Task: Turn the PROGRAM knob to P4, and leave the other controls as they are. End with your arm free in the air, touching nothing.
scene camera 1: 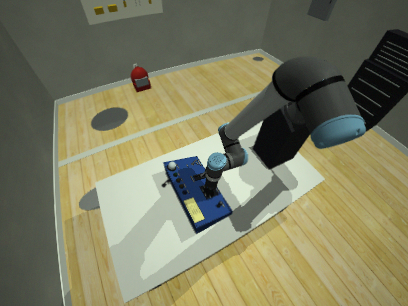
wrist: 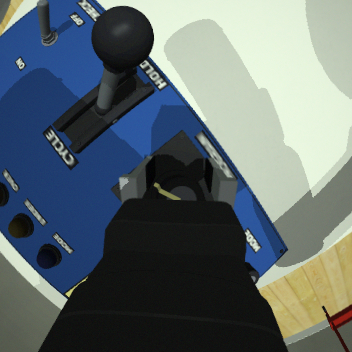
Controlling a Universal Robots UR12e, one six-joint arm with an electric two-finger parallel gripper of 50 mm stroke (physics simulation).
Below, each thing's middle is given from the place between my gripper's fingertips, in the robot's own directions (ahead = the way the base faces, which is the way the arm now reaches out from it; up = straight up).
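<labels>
There is the black ball-topped lever (wrist: 120, 41), which sits 9 cm to the right of my hand, 3 cm behind it and 3 cm above it. As for the blue control panel (scene camera 1: 202, 209), it is 10 cm ahead of my hand and 5 cm to the right of it.
</labels>
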